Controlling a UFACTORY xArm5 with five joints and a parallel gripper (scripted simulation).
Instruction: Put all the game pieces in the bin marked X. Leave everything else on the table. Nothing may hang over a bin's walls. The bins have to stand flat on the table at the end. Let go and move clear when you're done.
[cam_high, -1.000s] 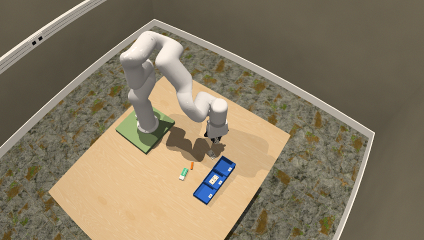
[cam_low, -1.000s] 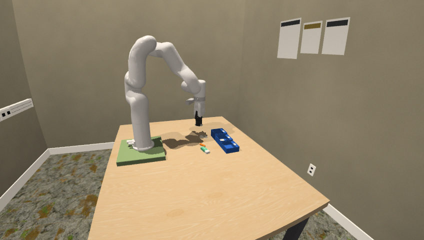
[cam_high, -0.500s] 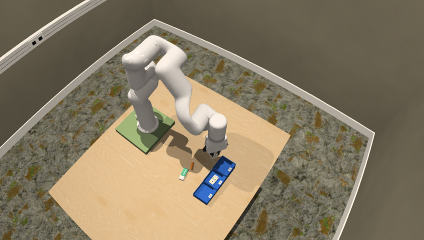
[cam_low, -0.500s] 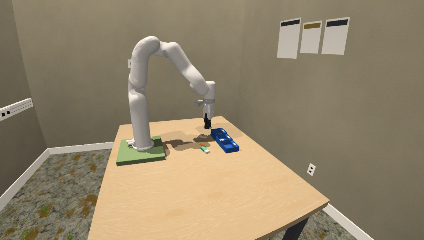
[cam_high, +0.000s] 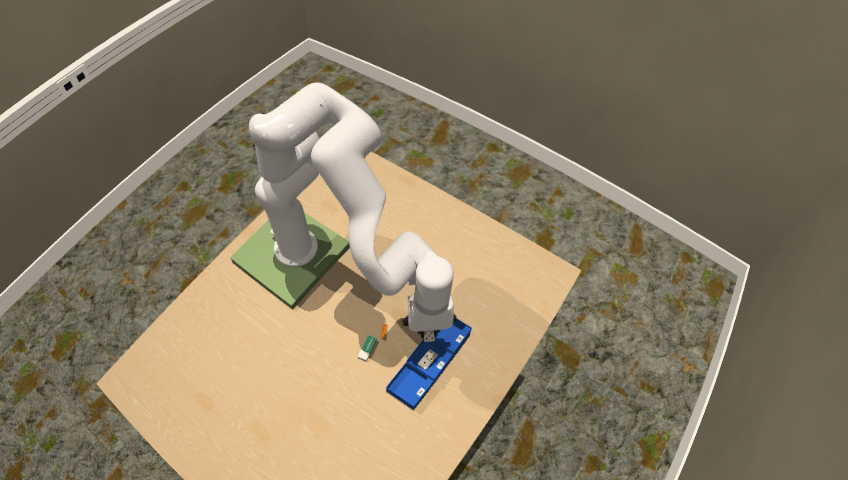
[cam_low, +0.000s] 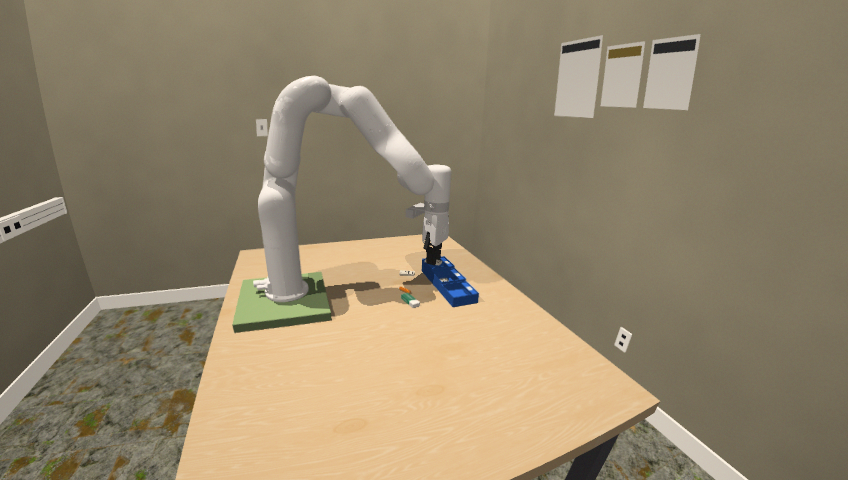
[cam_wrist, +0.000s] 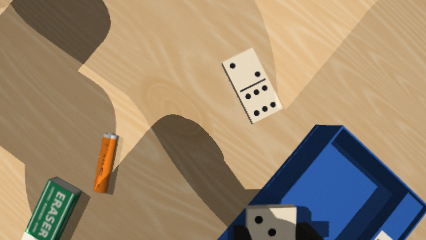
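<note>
Now: the bin 40 mm ahead of my hand, 40 mm to the right of it and 70 mm below it. Also, from my hand: orange battery 110 mm behind, 40 mm to the right, 80 mm below; then green-and-white item 110 mm behind, 110 mm to the right, 80 mm below.
</note>
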